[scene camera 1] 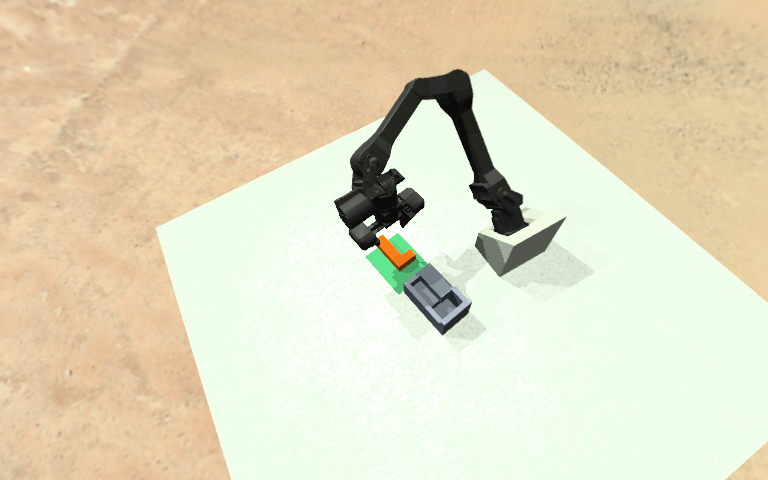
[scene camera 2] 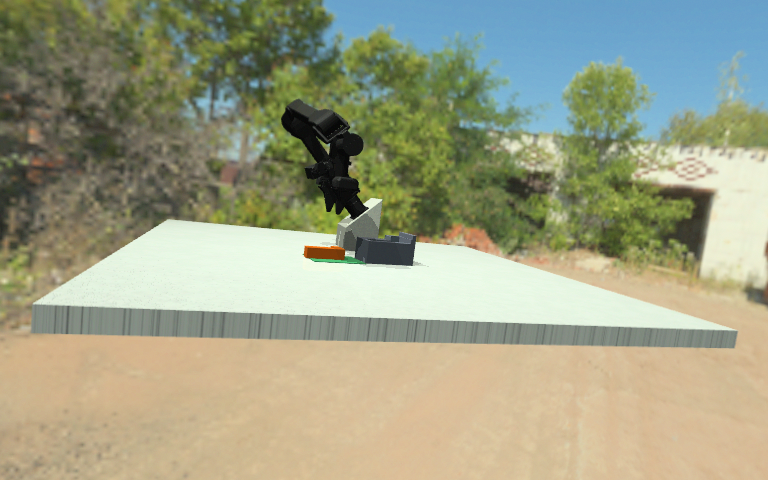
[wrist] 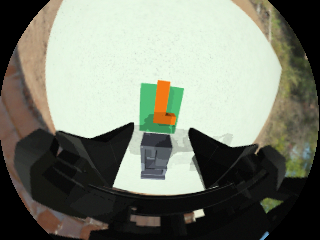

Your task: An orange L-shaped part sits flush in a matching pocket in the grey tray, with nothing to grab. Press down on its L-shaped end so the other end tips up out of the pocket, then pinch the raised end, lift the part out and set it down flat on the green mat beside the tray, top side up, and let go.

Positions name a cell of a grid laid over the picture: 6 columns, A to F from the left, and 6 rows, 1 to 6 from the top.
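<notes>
My gripper (scene camera 2: C3), (scene camera 1: D3) and (wrist: D4) is open, and it's holding nothing. There's a green mat (scene camera 1: D4) as well.
</notes>
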